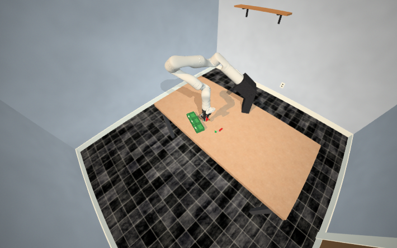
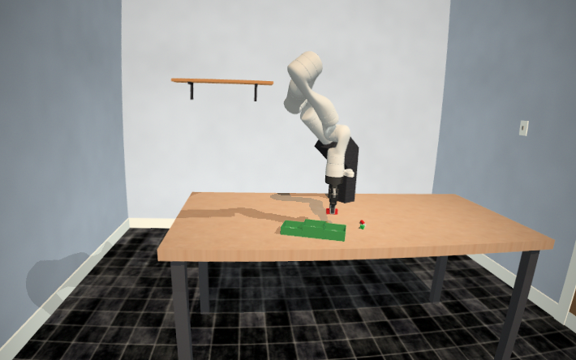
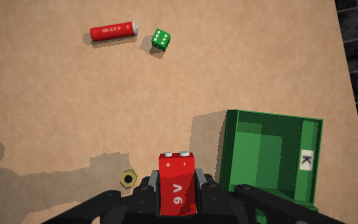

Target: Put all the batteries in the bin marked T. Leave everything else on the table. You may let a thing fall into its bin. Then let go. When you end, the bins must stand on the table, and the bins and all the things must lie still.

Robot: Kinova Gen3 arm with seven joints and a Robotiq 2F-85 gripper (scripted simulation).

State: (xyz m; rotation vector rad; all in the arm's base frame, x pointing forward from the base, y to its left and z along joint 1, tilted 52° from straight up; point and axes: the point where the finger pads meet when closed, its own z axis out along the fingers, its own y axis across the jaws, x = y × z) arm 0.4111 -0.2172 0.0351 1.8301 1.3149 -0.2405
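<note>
My gripper is now 3 cm past the green cylindrical battery, 3 cm to the left of it and 8 cm above it. From my hand the other things lie so: joined green bins: 4 cm ahead, 10 cm to the right, 6 cm below; then red 9 V battery: 1 cm to the left, 1 cm below; then small yellow nut: 5 cm behind, 1 cm to the left, 8 cm below.
</note>
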